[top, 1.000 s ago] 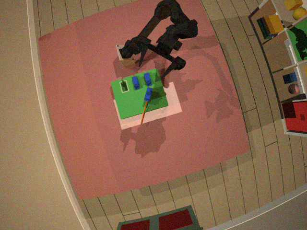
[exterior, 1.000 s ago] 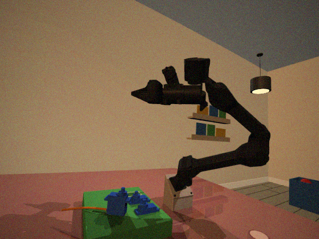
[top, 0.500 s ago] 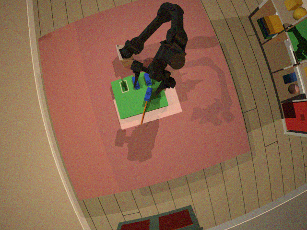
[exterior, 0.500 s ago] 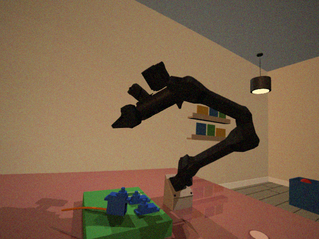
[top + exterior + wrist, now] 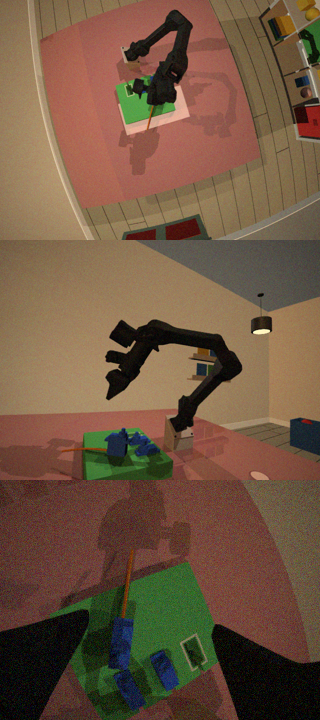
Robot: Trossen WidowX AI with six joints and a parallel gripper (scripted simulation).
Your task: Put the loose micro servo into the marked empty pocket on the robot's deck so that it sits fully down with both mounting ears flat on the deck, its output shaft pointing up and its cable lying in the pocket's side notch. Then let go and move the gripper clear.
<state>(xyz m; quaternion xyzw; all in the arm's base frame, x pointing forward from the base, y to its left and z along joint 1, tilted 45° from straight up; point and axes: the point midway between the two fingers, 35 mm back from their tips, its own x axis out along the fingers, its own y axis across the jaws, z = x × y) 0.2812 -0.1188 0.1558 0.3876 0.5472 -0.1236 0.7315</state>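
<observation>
The green deck lies 210 mm below my gripper tip, 20 mm to the right of it and 20 mm behind it.
</observation>
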